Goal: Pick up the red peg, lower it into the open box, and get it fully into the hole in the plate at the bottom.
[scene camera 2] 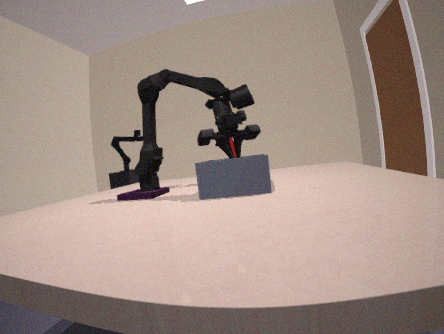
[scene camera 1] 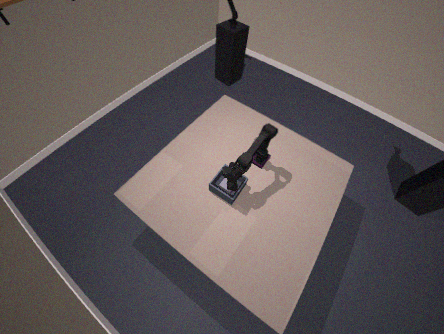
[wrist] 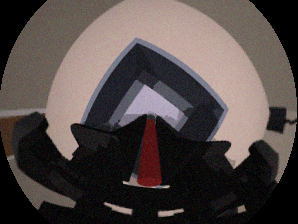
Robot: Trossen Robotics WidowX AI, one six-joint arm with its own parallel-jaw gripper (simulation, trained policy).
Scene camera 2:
gripper: 236, 161
grey-blue box: 249, 175
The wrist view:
gripper: 151, 118
grey-blue box: 140, 63
red peg: 149, 174
